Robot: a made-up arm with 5 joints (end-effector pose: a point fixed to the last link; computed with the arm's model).
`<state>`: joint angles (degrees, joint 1 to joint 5).
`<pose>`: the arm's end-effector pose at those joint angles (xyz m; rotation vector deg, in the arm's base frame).
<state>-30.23 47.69 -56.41 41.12 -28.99</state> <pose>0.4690 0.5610 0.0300 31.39 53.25 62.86</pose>
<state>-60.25 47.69 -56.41 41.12 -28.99</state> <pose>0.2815 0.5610 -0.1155 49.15 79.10 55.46</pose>
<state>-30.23 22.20 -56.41 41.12 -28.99</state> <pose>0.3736 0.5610 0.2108 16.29 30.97 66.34</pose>
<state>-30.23 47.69 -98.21 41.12 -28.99</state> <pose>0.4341 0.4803 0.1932 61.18 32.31 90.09</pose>
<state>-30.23 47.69 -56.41 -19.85 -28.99</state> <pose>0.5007 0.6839 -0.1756 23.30 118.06 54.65</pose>
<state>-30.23 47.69 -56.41 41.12 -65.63</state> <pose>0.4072 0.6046 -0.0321 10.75 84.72 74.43</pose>
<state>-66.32 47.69 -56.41 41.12 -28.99</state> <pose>0.2358 0.5610 -0.1319 52.72 84.26 53.49</pose>
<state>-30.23 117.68 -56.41 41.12 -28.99</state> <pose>0.2880 0.5610 -0.4697 72.43 112.36 39.27</pose>
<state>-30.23 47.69 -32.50 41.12 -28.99</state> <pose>0.4914 0.5478 -0.0745 14.28 62.13 45.78</pose>
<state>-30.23 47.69 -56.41 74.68 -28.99</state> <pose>0.3679 0.4798 0.0755 32.70 17.59 61.61</pose>
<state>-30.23 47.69 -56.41 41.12 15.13</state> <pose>0.4807 0.4600 0.0879 50.67 14.57 44.68</pose>
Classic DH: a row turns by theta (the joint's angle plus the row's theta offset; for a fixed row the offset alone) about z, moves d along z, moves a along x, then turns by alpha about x. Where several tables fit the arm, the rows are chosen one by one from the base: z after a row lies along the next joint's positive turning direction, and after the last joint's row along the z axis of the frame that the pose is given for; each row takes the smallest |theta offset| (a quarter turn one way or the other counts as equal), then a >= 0, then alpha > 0; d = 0 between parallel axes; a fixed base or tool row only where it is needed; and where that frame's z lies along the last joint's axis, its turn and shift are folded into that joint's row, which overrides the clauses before.
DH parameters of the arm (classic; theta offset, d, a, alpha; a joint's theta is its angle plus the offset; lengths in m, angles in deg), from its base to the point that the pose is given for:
base (fixed): 0 0.307 0.104 90
joint 1: -71.48 0 0.406 180
joint 2: -71.48 0.302 -0.002 -90
joint 3: 24.69 -0.3258 0.2269 -111.13
joint 4: 51.9 0.115 0.076 32.06
joint 5: -47.23 -0.2912 0.098 -90
tool (fixed): 0 0.121 0 0

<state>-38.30 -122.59 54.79 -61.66 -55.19</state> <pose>-0.2811 -0.0625 0.2109 82.67 14.41 20.22</pose>
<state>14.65 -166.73 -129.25 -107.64 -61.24</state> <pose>0.5647 0.6058 -0.1799 -12.23 -19.85 -78.07</pose>
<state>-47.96 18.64 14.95 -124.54 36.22</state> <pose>0.2434 -0.0011 -0.3509 -3.23 124.19 -91.60</pose>
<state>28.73 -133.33 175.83 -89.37 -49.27</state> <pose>0.7609 0.3011 -0.2915 -79.12 -7.45 -116.17</pose>
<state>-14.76 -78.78 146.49 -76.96 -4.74</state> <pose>-0.3611 0.0882 -0.3882 -165.01 13.25 61.35</pose>
